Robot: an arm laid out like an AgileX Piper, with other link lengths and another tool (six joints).
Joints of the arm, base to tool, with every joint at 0 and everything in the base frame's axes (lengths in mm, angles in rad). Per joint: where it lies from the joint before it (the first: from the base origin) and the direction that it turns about. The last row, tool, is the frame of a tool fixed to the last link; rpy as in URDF.
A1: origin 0 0 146.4 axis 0 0 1
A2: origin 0 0 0 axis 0 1 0
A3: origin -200.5 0 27.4 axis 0 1 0
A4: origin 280.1 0 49.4 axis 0.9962 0 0.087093
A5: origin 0 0 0 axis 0 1 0
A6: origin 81.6 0 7.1 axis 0.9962 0 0.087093
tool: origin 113.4 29 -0.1 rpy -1.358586 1.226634 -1.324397
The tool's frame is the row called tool.
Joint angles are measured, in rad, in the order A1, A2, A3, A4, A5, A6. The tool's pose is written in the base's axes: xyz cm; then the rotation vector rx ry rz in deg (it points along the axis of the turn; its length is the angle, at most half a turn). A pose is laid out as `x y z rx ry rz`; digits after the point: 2 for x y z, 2 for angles.
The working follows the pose.
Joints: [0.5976 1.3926 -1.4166 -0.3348 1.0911 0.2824]
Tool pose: 32.80 18.92 24.16 -50.97 133.93 -8.86
Where each joint sits with the arm in this pose, in the base's axes (m; each line is computed from the numbers above, not from the rounded line before):
A1: 0.0000 0.0000 0.1464
A2: 0.0000 0.0000 0.1464
A3: -0.0071 -0.0048 0.3486
A4: 0.2234 0.1521 0.4047
A5: 0.2234 0.1521 0.4047
A6: 0.2742 0.1577 0.3407
the tool: 0.3280 0.1892 0.2416

